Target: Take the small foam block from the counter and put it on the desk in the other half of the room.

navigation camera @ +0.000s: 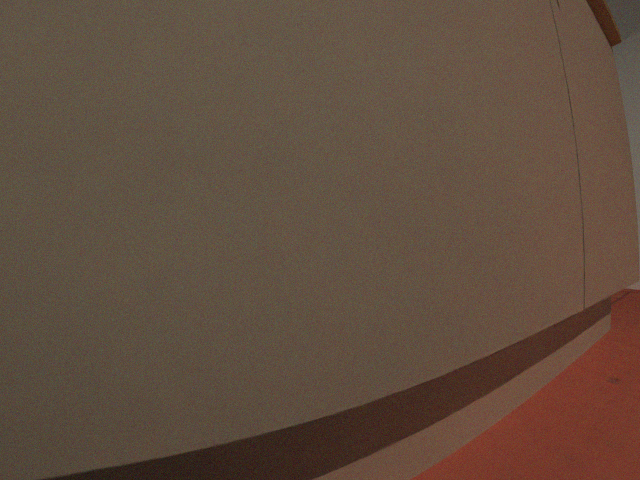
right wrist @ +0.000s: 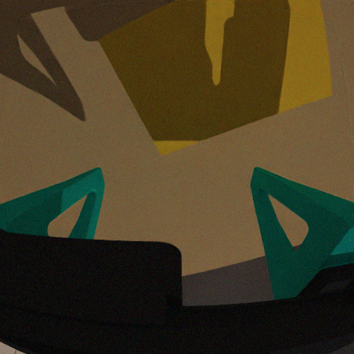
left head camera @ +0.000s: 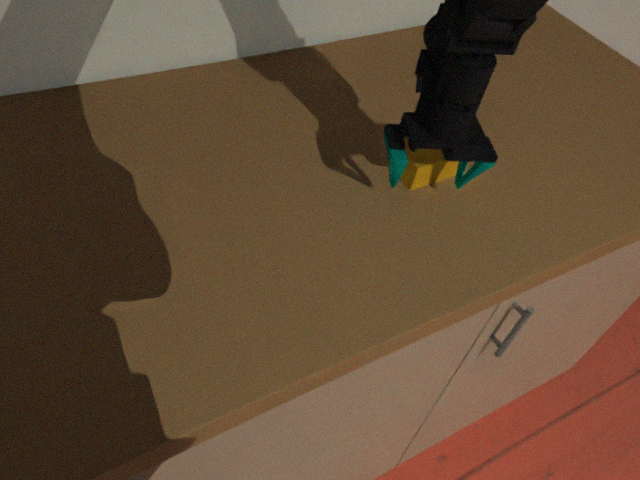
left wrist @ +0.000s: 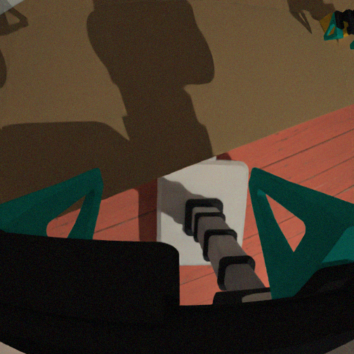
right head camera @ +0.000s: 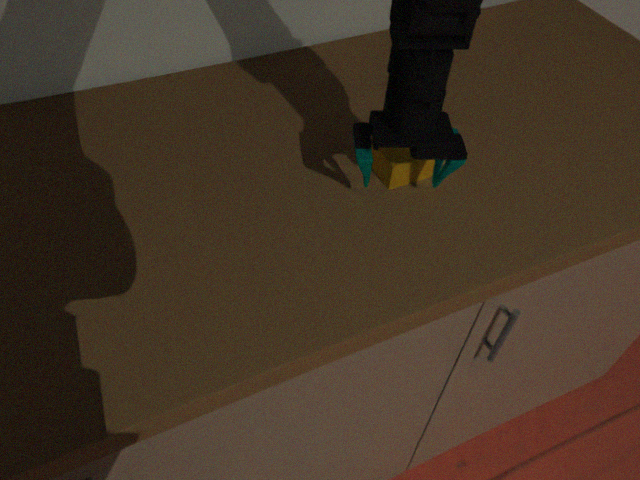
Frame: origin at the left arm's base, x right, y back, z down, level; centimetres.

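Seen in the pictures: right gripper, between the fingertips: (left head camera: 424, 185) (right head camera: 399, 184).
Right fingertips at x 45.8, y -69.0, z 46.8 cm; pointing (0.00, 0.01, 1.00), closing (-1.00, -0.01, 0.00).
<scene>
A point is followed by its place in that frame.
The small yellow foam block (left head camera: 419, 176) {z 47.4, x 45.9, y -71.6 cm} (right head camera: 398, 176) {z 47.8, x 46.2, y -71.7 cm} (left wrist: 325, 23) (right wrist: 200, 100) sits on the wooden counter (left head camera: 310, 232) {z 50.0, x 29.0, y -62.9 cm} (right head camera: 284, 232) {z 50.0, x 29.6, y -62.9 cm} (left wrist: 275, 90) (right wrist: 200, 215). My right gripper (left head camera: 425, 186) {z 46.8, x 45.8, y -69.0 cm} (right head camera: 401, 186) {z 46.8, x 45.8, y -69.0 cm} (right wrist: 177, 175) is open and low over the counter, with a teal finger on either side of the block in the head views. In the right wrist view the block lies beyond the fingertips, partly in the gripper's shadow, and its far end is cut off. My left gripper (left wrist: 175, 176) is open and empty, over the counter's front edge and the floor. The desk does not show.
A pale wall (left head camera: 165, 36) {z 44.9, x 9.1, y -100.8 cm} stands behind the counter. The cabinet front (left head camera: 336, 413) {z 72.1, x 33.8, y -47.1 cm} (navigation camera: 310, 206) {z 116.4, x 22.4, y -42.3 cm} with a grey handle (left head camera: 511, 330) (right head camera: 501, 333) drops to the red plank floor (left head camera: 568, 423) {z 141.0, x 116.4, y -71.3 cm} (navigation camera: 558, 423) {z 141.0, x 55.4, y -57.3 cm}. My pale base (left wrist: 172, 225) and telescopic column (left wrist: 220, 245) stand close to the counter.
</scene>
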